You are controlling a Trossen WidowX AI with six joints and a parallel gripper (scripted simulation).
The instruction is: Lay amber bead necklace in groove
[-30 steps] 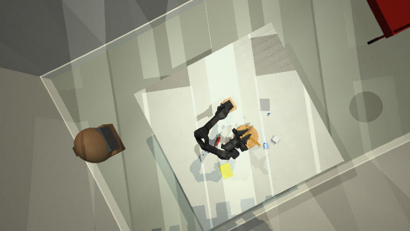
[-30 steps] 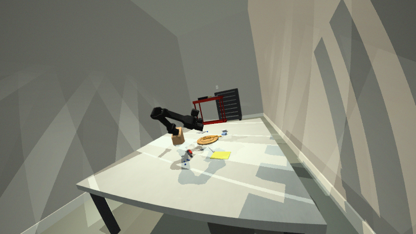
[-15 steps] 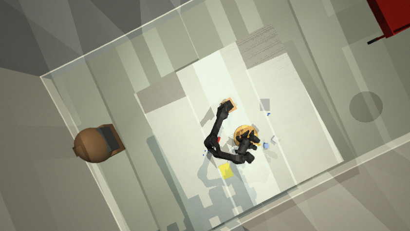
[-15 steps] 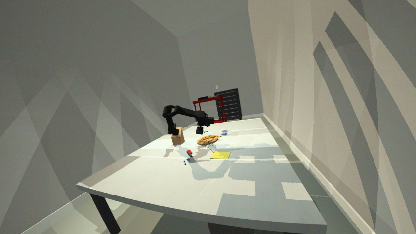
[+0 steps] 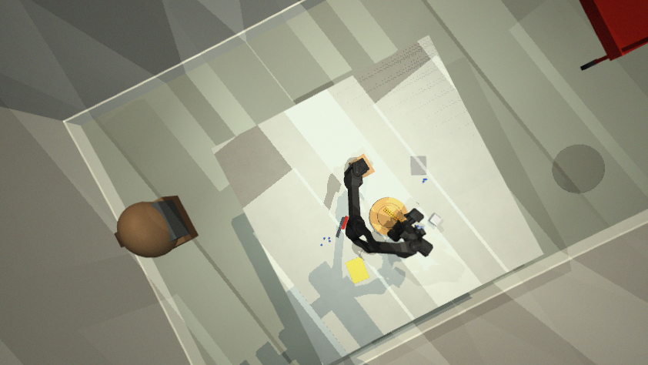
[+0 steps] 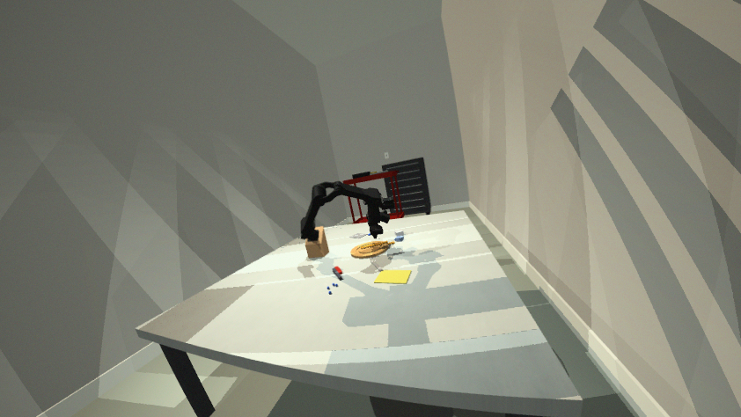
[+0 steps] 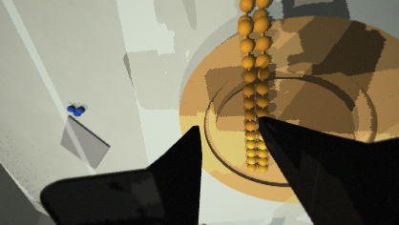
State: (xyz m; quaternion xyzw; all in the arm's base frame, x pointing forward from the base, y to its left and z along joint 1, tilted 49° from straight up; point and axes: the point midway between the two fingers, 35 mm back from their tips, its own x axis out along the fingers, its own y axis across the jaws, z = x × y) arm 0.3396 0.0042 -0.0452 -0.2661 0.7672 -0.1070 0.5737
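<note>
The round bead board lies 5 cm to the right of my gripper tip, 5 cm below it and 3 cm behind it. Round my gripper tip: grey square: 23 cm to the left, 17 cm behind, 6 cm below; then light blue cube: 12 cm ahead, 6 cm to the left, 5 cm below; then white cube: 15 cm to the left, 11 cm ahead, 5 cm below.
</note>
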